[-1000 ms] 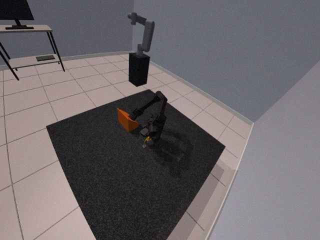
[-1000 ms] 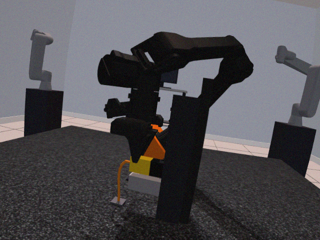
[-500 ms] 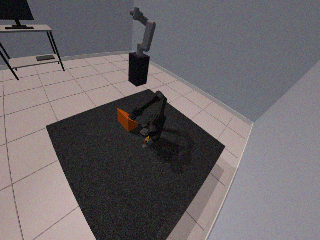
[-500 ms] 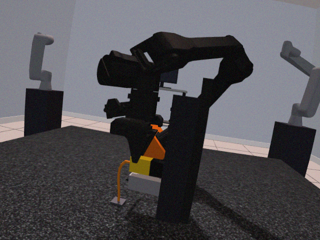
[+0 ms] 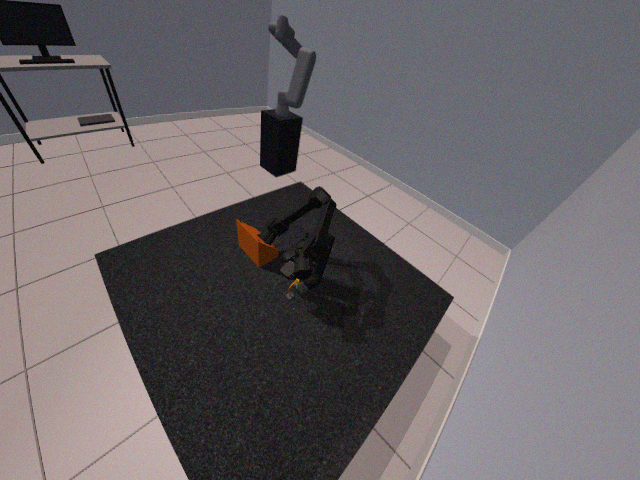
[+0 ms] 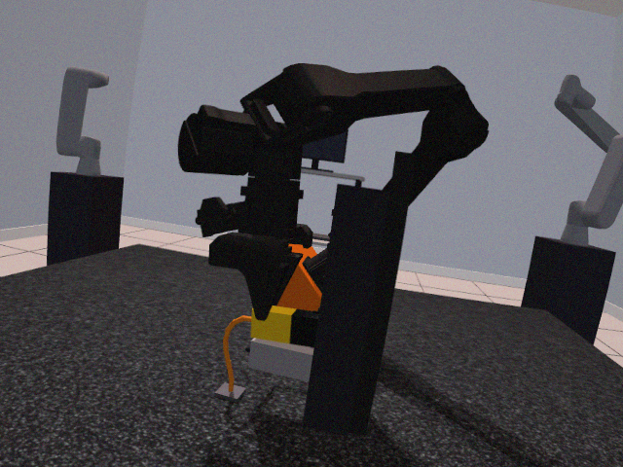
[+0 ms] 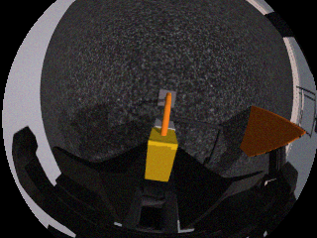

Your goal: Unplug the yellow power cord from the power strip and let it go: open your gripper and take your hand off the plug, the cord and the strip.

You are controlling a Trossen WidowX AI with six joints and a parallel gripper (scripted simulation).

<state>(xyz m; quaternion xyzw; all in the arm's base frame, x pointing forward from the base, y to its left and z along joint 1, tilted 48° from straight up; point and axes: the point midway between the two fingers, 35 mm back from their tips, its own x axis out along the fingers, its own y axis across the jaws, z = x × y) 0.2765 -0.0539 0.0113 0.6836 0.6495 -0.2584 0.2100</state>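
Right now my gripper tip is 3 cm to the right of the yellow plug.
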